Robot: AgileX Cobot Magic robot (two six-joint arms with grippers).
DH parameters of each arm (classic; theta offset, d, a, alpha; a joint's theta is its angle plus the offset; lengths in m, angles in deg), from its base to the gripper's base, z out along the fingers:
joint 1: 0 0.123 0 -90
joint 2: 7.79 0 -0.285 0
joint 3: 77.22 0 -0.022 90
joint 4: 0 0.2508 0 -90
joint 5: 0 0 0.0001 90
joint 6: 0 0.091 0 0
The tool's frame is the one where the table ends.
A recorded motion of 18 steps. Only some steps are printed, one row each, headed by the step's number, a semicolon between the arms.
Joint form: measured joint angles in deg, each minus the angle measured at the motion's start. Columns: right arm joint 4, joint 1, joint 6, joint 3, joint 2, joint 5; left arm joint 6, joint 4, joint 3, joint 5, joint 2, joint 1.
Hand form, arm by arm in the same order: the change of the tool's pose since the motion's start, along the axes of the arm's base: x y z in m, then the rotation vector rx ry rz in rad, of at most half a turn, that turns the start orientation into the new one. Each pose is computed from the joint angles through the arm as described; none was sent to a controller.
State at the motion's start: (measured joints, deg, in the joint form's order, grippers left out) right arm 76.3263 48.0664 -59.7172 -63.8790 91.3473 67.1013; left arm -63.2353 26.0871 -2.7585 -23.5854 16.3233 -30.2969
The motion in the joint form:
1: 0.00 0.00 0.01 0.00 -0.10 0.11; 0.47 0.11 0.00 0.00 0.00 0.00
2: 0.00 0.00 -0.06 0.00 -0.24 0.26; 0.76 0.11 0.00 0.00 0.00 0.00
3: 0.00 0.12 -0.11 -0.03 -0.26 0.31; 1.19 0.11 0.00 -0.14 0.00 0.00
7: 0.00 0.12 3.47 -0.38 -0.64 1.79; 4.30 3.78 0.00 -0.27 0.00 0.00
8: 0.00 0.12 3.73 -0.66 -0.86 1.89; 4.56 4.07 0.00 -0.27 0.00 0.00
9: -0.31 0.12 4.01 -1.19 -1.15 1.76; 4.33 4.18 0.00 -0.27 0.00 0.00
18: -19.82 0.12 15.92 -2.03 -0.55 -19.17; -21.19 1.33 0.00 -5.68 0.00 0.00
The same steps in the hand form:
1: -0.0004 -0.0003 0.0006 0.0014 -0.0002 0.0017; 0.0000 -0.0001 0.0000 0.0077 -0.0062 0.0015
2: -0.0008 -0.0007 0.0014 0.0039 -0.0017 0.0044; 0.0000 -0.0001 0.0000 0.0115 -0.0094 0.0026
3: -0.0015 -0.0004 0.0017 0.0051 -0.0026 0.0076; -0.0001 -0.0001 0.0002 0.0157 -0.0160 0.0032
7: -0.0039 -0.0019 0.0060 -0.0146 0.0499 0.0094; -0.0014 -0.0019 -0.0007 0.1089 -0.0849 0.0041
8: -0.0042 -0.0021 0.0085 -0.0103 0.0484 0.0096; -0.0015 -0.0020 -0.0008 0.1165 -0.0904 0.0043
9: -0.0041 -0.0022 0.0120 -0.0055 0.0380 0.0079; -0.0015 -0.0020 -0.0009 0.1152 -0.0887 0.0031
18: 0.0314 -0.0015 -0.0127 -0.2439 -0.2144 -0.3009; -0.0048 -0.0024 0.0073 -0.2945 0.1565 -0.1429

